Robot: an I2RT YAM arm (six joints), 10 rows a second.
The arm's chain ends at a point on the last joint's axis. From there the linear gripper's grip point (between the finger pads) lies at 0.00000 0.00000 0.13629 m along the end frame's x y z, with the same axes.
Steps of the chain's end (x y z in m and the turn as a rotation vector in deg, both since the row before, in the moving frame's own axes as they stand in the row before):
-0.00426, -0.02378, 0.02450, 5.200, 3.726, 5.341
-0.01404, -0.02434, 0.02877, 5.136, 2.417, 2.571
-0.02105, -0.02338, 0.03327, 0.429, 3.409, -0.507
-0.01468, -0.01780, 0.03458, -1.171, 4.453, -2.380
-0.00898, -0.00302, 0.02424, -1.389, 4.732, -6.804
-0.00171, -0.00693, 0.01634, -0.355, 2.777, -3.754
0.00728, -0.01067, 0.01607, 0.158, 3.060, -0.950
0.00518, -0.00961, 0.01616, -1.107, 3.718, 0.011
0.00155, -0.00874, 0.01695, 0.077, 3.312, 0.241
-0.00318, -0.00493, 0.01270, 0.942, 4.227, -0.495
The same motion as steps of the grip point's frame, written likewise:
0.00515, -0.03569, 0.02365, 5.200, 3.726, 5.341
-0.00803, -0.03640, 0.02810, 5.136, 2.417, 2.571
-0.01295, -0.02444, 0.03303, 0.429, 3.409, -0.507
-0.00404, -0.01524, 0.03414, -1.171, 4.453, -2.380
0.00243, -0.00039, 0.02374, -1.389, 4.732, -6.804
0.00492, -0.00630, 0.01618, -0.355, 2.777, -3.754
0.01455, -0.01111, 0.01588, 0.158, 3.060, -0.950
0.01402, -0.00698, 0.01585, -1.107, 3.718, 0.011
0.00942, -0.00891, 0.01672, 0.077, 3.312, 0.241
0.00686, -0.00721, 0.01231, 0.942, 4.227, -0.495

